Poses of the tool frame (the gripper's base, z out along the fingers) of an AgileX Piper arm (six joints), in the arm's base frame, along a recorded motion.
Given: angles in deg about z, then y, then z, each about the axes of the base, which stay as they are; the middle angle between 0 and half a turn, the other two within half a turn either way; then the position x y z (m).
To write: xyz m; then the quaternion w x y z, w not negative. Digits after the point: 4 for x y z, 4 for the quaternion.
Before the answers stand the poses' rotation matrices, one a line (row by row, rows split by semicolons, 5 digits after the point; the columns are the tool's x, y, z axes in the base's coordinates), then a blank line. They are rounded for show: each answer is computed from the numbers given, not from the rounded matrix.
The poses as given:
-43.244 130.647 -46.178 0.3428 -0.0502 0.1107
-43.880 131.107 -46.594 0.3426 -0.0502 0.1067
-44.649 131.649 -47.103 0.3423 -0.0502 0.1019
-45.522 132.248 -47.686 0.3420 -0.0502 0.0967
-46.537 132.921 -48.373 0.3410 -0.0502 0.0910
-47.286 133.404 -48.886 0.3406 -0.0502 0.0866
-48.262 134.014 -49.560 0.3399 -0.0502 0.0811
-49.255 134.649 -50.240 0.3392 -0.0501 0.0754
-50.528 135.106 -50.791 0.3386 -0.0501 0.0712
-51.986 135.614 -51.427 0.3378 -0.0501 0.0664
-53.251 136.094 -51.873 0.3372 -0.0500 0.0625
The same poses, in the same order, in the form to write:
-0.82286 0.21656 0.52537; -0.13203 0.82637 -0.54742; -0.55270 -0.51982 -0.65140
-0.82922 0.21050 0.51777; -0.13202 0.82639 -0.54741; -0.54311 -0.52228 -0.65747
-0.83665 0.20327 0.50863; -0.13200 0.82639 -0.54740; -0.53160 -0.52512 -0.66457
-0.84474 0.19515 0.49833; -0.13200 0.82641 -0.54738; -0.51864 -0.52818 -0.67234
-0.85372 0.18585 0.48645; -0.13199 0.82641 -0.54738; -0.50373 -0.53151 -0.68099
-0.86006 0.17908 0.47773; -0.13197 0.82642 -0.54737; -0.49283 -0.53381 -0.68714
-0.86797 0.17036 0.46649; -0.13197 0.82643 -0.54735; -0.47877 -0.53664 -0.69483
-0.87577 0.16122 0.45501; -0.13195 0.82674 -0.54689; -0.46434 -0.53899 -0.70276
-0.88281 0.14688 0.44617; -0.13904 0.82558 -0.54688; -0.44868 -0.54483 -0.70841
-0.89038 0.13042 0.43614; -0.14715 0.82418 -0.54687; -0.43078 -0.55110 -0.71464
-0.89646 0.11423 0.42816; -0.15561 0.82353 -0.54552; -0.41491 -0.55566 -0.72048

0.3428 -0.0502 0.1107 0.2967 0.0233 0.9084 -0.2937
0.3426 -0.0502 0.1067 0.2914 0.0216 0.9101 -0.2938
0.3423 -0.0502 0.1019 0.2851 0.0195 0.9121 -0.2940
0.3420 -0.0502 0.0967 0.2781 0.0173 0.9143 -0.2941
0.3410 -0.0502 0.0910 0.2700 0.0147 0.9167 -0.2942
0.3406 -0.0502 0.0866 0.2642 0.0128 0.9184 -0.2943
0.3399 -0.0502 0.0811 0.2567 0.0104 0.9205 -0.2944
0.3392 -0.0501 0.0754 0.2491 0.0079 0.9227 -0.2942
0.3386 -0.0501 0.0712 0.2421 0.0021 0.9242 -0.2953
0.3378 -0.0501 0.0664 0.2341 -0.0045 0.9259 -0.2965
0.3372 -0.0500 0.0625 0.2273 -0.0112 0.9274 -0.2968

